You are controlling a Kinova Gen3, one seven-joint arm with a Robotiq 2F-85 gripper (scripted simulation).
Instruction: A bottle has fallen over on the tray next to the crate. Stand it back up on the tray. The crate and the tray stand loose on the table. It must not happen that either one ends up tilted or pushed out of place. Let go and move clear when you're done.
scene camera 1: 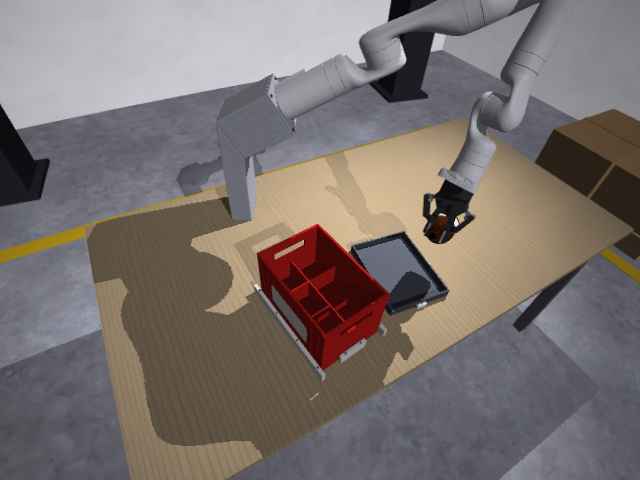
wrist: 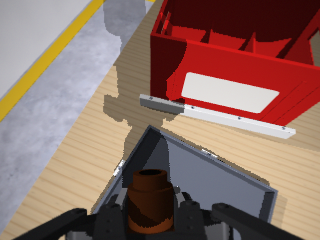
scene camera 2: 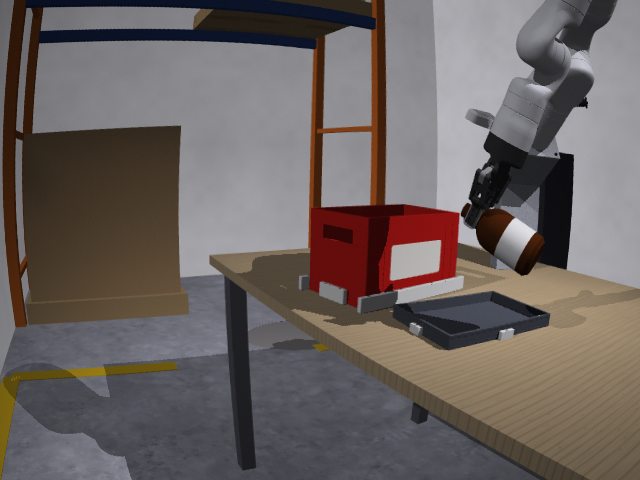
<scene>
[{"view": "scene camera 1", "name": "my gripper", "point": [432,239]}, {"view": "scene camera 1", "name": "dark grey tray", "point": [394,261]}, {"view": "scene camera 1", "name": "red crate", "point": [320,290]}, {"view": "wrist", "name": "my gripper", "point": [150,198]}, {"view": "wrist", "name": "red crate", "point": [191,71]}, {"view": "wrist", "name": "brown bottle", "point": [150,197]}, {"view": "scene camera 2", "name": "my gripper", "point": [472,225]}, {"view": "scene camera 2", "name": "dark grey tray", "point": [454,315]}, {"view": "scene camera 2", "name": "brown bottle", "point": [505,237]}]
</scene>
